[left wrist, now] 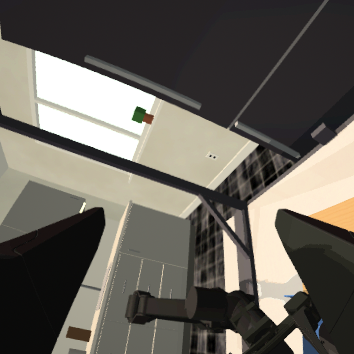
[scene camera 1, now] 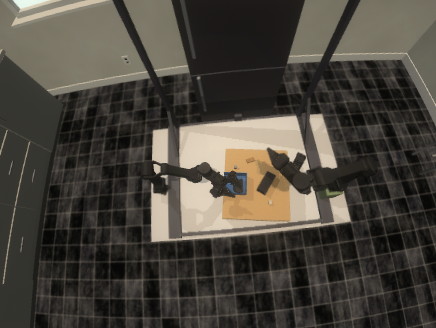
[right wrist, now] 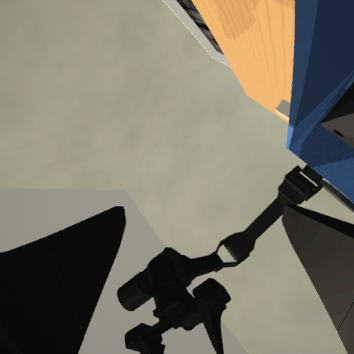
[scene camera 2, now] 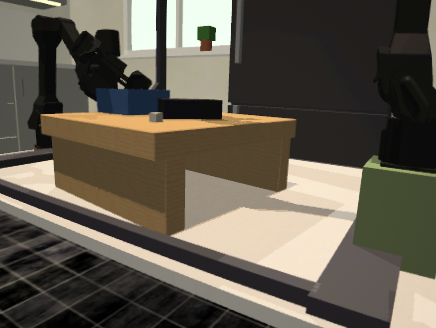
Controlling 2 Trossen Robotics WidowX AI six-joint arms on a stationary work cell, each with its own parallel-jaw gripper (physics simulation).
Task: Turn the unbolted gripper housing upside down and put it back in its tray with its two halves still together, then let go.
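Places are measured from the left arm's base along level axes (x ahead, y left, z up), in metres.
Pixels of known places: left gripper, fingertip midpoint: (left wrist: 191, 216) (scene camera 1: 269, 150); right gripper, fingertip midpoint: (scene camera 1: 239, 192) (right wrist: 203, 213) (scene camera 2: 113, 62); left arm's base, origin of the base link: (scene camera 1: 333, 186) (scene camera 2: 408, 165); right arm's base, origin of the base link: (scene camera 1: 161, 188) (scene camera 2: 46, 146).
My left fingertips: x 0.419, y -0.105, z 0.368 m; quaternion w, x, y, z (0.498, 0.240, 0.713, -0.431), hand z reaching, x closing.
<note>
Ahead of a thing's pixels: the offset from my left fingertips to its top centre. "spot": to the spot under its first point. Level surfaces: height alone.
The blue tray @[dx +0.144, dy +0.045, dz -0.284 m] (scene camera 1: 245, 191) (scene camera 2: 131, 101) (right wrist: 320, 30) stands on the wooden table, at the picture's left in both scene views. A dark housing with a small round hole @[spot: dx +0.120, dy +0.088, dz -0.303 m] (right wrist: 346, 131) shows partly inside it at the right edge of the right wrist view; its seam, halves and which side is up cannot be made out. My right gripper (right wrist: 203, 213) (scene camera 1: 233, 185) is beside and over the tray, fingers wide apart with nothing seen between them. My left gripper (left wrist: 191, 216) (scene camera 1: 270, 151) is open and empty, raised above the table's back right and away from the tray.
A black box @[dx -0.025, dy +0.056, dz -0.300 m] (scene camera 1: 266, 183) (scene camera 2: 190, 108) lies on the wooden table @[dz -0.338 m] (scene camera 1: 240, 210) (scene camera 2: 105, 121) beside the tray. A small grey cube @[dx -0.032, dy +0.161, dz -0.323 m] (scene camera 1: 270, 202) (scene camera 2: 156, 116) is near the front. A small brown piece @[dx +0.041, dy -0.090, dz -0.330 m] (scene camera 1: 250, 160) lies at the back. Dark frame posts stand at both sides.
</note>
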